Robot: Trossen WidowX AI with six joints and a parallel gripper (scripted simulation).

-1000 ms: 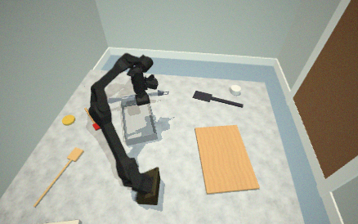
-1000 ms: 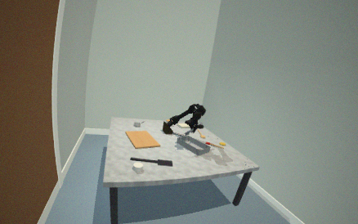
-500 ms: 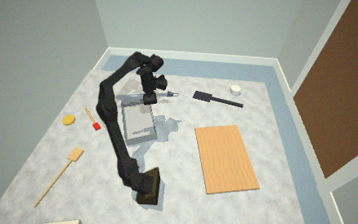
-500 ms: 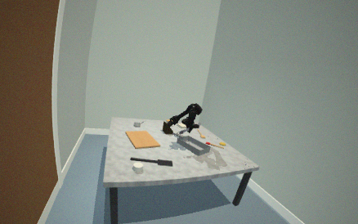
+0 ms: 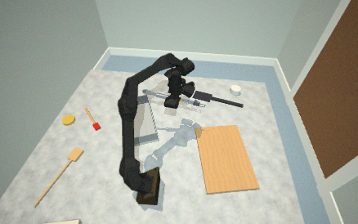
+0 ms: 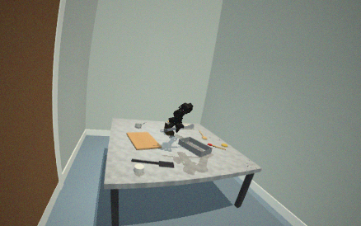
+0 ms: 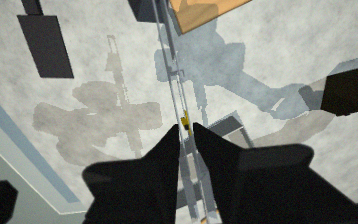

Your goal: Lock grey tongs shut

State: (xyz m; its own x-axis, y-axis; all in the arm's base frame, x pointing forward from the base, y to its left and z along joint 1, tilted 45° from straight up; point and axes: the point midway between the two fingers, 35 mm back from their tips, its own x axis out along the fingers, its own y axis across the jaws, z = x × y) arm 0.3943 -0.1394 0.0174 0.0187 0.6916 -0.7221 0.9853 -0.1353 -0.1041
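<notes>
Now: gripper tip 3 cm below the yellow mark and 2 cm to the left of it. Also, from my gripper tip: black spatula 23 cm to the right, 22 cm ahead, 16 cm below; then wooden board 25 cm to the right, 19 cm behind, 16 cm below; then grey roasting tin 22 cm to the left, 14 cm below, 1 cm ahead.
</notes>
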